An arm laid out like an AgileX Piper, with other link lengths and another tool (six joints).
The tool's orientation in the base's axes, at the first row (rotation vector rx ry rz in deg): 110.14 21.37 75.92
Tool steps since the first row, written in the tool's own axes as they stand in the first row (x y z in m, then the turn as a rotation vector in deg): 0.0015 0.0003 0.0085 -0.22 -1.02 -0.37; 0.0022 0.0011 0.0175 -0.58 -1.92 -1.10; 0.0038 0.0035 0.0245 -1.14 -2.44 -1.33; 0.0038 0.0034 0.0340 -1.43 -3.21 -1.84; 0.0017 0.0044 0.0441 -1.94 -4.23 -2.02; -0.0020 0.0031 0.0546 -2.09 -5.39 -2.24; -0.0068 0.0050 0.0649 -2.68 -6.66 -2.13; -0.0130 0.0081 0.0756 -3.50 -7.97 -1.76; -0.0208 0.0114 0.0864 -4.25 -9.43 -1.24
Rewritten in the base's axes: 0.0082 -0.0028 -0.0003 -0.25 0.70 -0.82; 0.0163 -0.0067 -0.0008 -0.89 1.39 -1.58; 0.0228 -0.0103 0.0008 -1.24 1.49 -2.29; 0.0313 -0.0142 -0.0009 -1.68 2.05 -2.95; 0.0392 -0.0204 -0.0034 -1.88 2.49 -4.00; 0.0473 -0.0262 -0.0087 -1.94 3.27 -4.90; 0.0541 -0.0347 -0.0123 -1.87 3.71 -6.23; 0.0605 -0.0451 -0.0161 -1.65 3.93 -7.79; 0.0663 -0.0566 -0.0208 -1.25 4.24 -9.43
